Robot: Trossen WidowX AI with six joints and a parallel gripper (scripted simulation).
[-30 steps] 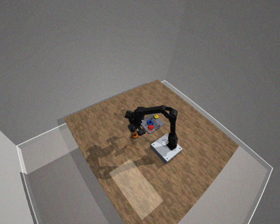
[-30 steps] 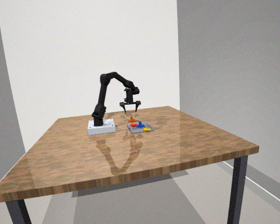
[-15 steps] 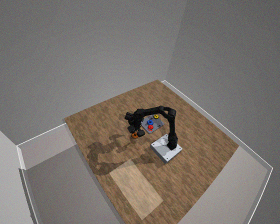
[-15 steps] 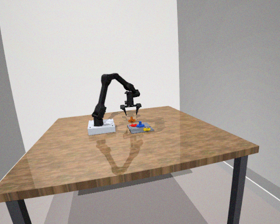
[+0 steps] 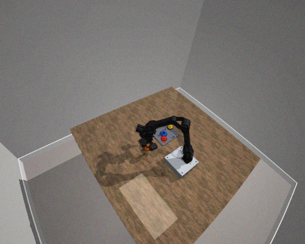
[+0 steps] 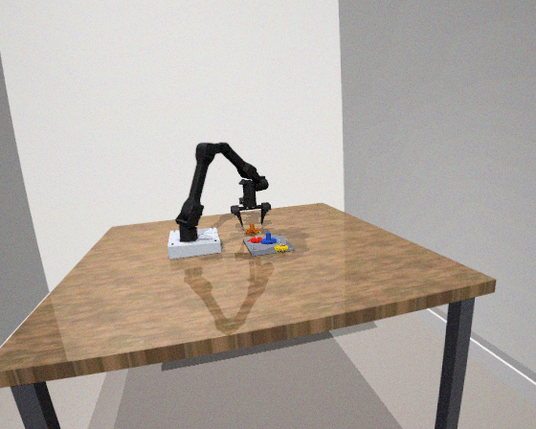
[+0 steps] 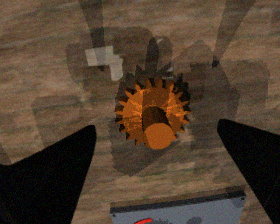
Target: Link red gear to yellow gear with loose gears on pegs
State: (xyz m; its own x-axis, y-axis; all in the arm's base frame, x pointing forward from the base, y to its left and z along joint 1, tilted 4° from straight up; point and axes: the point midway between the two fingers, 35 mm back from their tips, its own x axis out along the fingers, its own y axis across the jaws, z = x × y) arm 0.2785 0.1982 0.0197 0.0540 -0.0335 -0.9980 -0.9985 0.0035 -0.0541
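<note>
The yellow gear is 8 cm ahead of my gripper tip, 31 cm to the right of it and 1 cm below it. Also, from my gripper tip: red gear (18 cm to the right, 1 cm below); red arrow (2 cm behind, 16 cm to the right, 2 cm below); orange gear (1 cm below).
</note>
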